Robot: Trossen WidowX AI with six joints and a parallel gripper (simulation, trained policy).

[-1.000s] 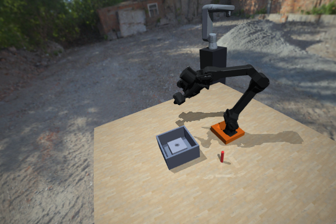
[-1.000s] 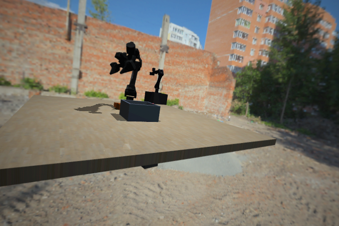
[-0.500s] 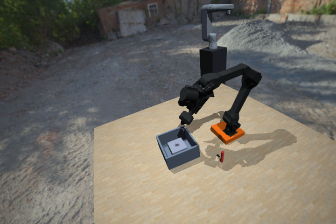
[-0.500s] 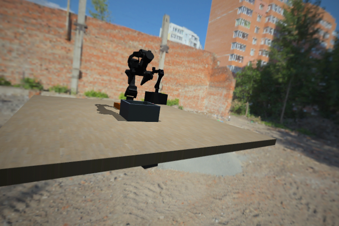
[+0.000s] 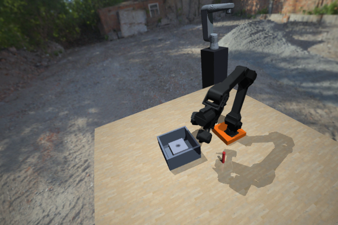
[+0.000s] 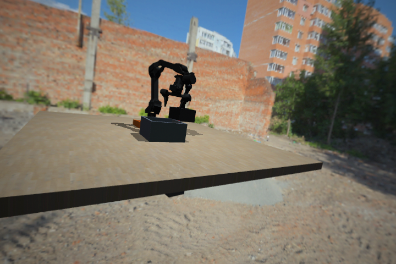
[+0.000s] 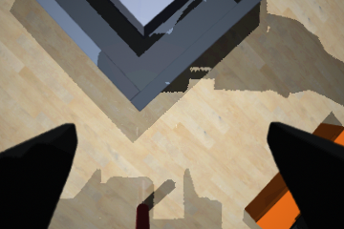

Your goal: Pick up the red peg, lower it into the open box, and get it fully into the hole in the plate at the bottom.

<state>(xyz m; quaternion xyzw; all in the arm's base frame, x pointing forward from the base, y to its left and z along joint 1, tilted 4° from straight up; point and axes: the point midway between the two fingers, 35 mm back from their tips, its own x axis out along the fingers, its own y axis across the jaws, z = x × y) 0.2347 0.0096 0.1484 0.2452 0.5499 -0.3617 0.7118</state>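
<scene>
The red peg lies 6 cm behind my gripper tip, 10 cm to the left of it and 12 cm below it. Also, from my gripper tip: pale plate (9 cm ahead, 10 cm to the right, 11 cm below); grey box (9 cm ahead, 10 cm to the right, 13 cm below).
</scene>
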